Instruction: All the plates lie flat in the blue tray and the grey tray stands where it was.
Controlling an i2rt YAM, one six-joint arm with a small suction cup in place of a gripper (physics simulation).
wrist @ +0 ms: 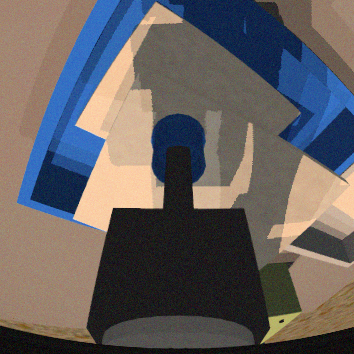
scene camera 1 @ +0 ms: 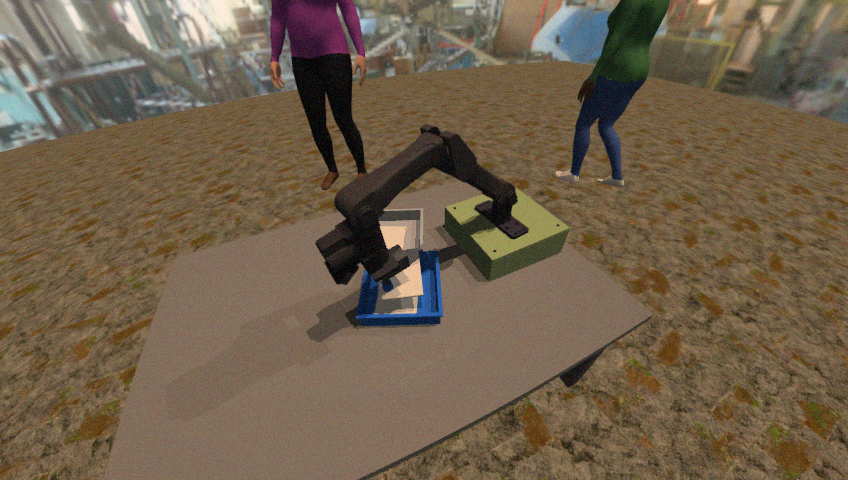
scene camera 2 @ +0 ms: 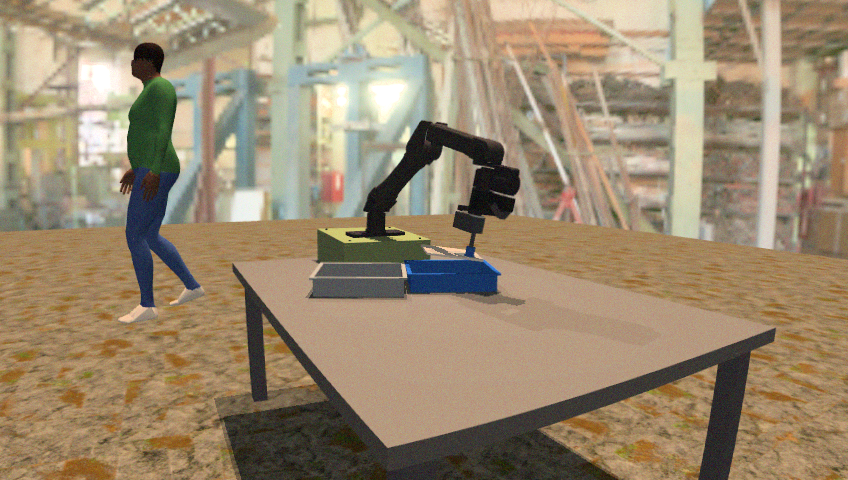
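Where they show: hand, tool point: [wrist: 177,130] [scene camera 1: 389,289] [scene camera 2: 468,259]; arm's base, link origin: [scene camera 1: 500,219] [scene camera 2: 375,234].
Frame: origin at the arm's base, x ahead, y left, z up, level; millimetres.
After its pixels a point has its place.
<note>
My suction cup [scene camera 1: 387,284] @(y 59, x 435, z -28 mm) [scene camera 2: 470,251] [wrist: 178,145] @(y 59, x 435, z -28 mm) is on a thin cream plate [scene camera 1: 409,283] @(y 81, x 383, z -14 mm) [scene camera 2: 443,252] @(y -3, x 404, z -7 mm) [wrist: 125,185] @(y 90, x 401, z -17 mm) and holds it tilted over the blue tray [scene camera 1: 399,320] @(y 130, x 443, z -78 mm) [scene camera 2: 452,283] @(y -25, x 477, z -78 mm) [wrist: 40,135] @(y 151, x 416, z -51 mm). The held plate's lower side is near the tray's rim; whether it touches cannot be told. Another cream plate [scene camera 1: 411,305] @(y 94, x 389, z -92 mm) [wrist: 200,55] @(y 38, x 458, z -92 mm) lies inside the blue tray, partly under the held one. The grey tray [scene camera 1: 421,228] @(y -154, x 219, z -51 mm) [scene camera 2: 358,288] @(y -261, x 402, z -80 mm) [wrist: 320,255] @(y -164, x 217, z -51 mm) stands right beside the blue tray. A cream plate [scene camera 1: 394,234] @(y -216, x 300, z -86 mm) shows in it, partly hidden by my arm.
The green base block [scene camera 1: 505,237] @(y 78, x 46, z -3 mm) [scene camera 2: 373,248] @(y -73, x 123, z -27 mm) [wrist: 281,290] @(y -141, x 117, z -47 mm) of the arm stands beside the trays. The trays and block stand on a brown table [scene camera 1: 297,386] @(y 162, x 729, z -101 mm) [scene camera 2: 476,356] @(y -281, x 897, z -101 mm). Two people [scene camera 1: 324,35] [scene camera 1: 633,47] stand beyond the table; the one in green [scene camera 2: 151,124] also shows in scene camera 2.
</note>
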